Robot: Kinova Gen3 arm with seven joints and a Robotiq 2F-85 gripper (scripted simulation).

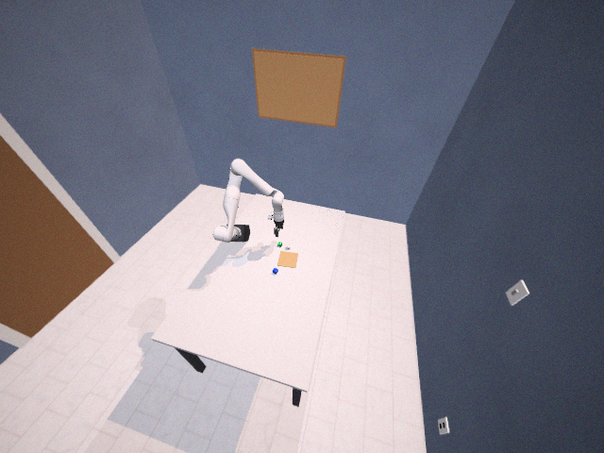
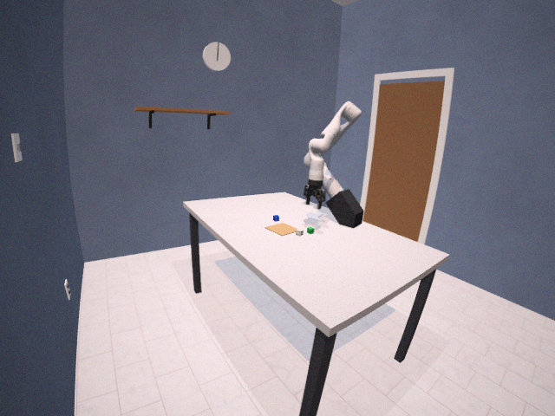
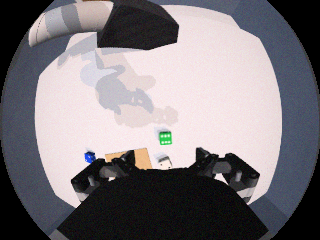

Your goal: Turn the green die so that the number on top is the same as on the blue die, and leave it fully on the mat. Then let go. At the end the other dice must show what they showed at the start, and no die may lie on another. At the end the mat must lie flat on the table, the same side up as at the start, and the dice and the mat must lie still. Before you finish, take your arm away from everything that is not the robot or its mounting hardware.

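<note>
Now: the green die 14 cm below my hand. Also, from my hand: white die (7 cm ahead, 2 cm to the right, 14 cm below); then blue die (2 cm ahead, 26 cm to the right, 14 cm below); then tan mat (9 cm ahead, 13 cm to the right, 15 cm below).
</note>
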